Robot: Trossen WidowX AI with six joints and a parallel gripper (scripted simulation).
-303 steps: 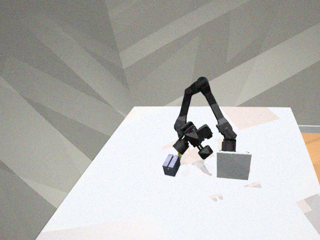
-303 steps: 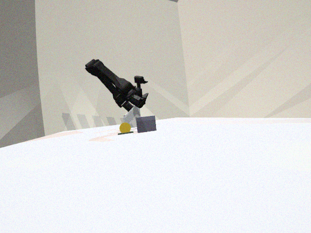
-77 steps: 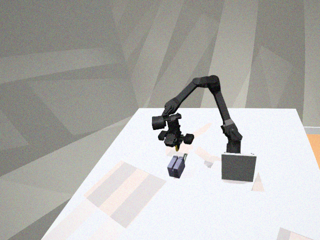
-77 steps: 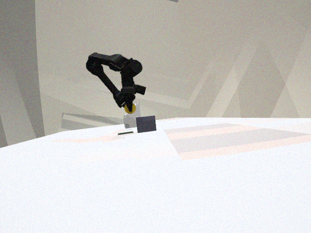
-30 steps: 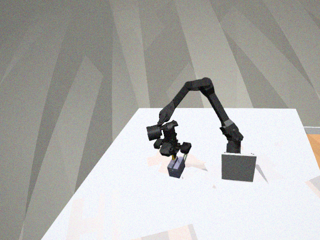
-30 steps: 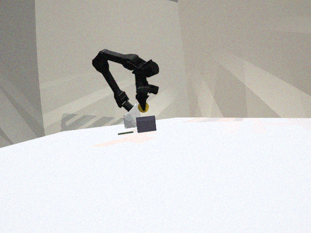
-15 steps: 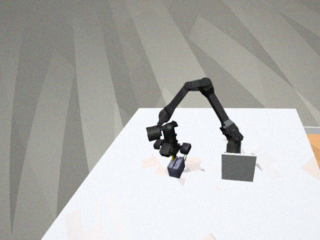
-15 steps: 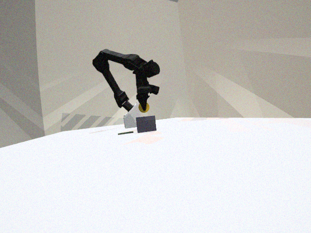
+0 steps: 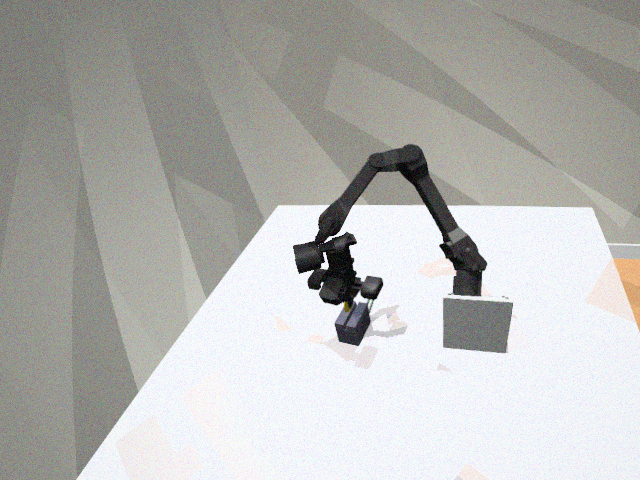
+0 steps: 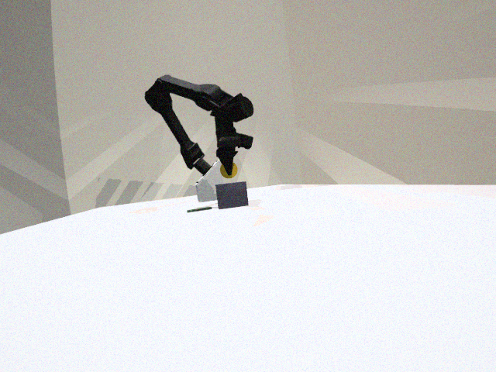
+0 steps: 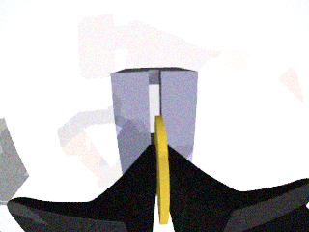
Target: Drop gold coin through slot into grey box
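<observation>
Now: the gold coin 2 cm above my gripper tip.
</observation>
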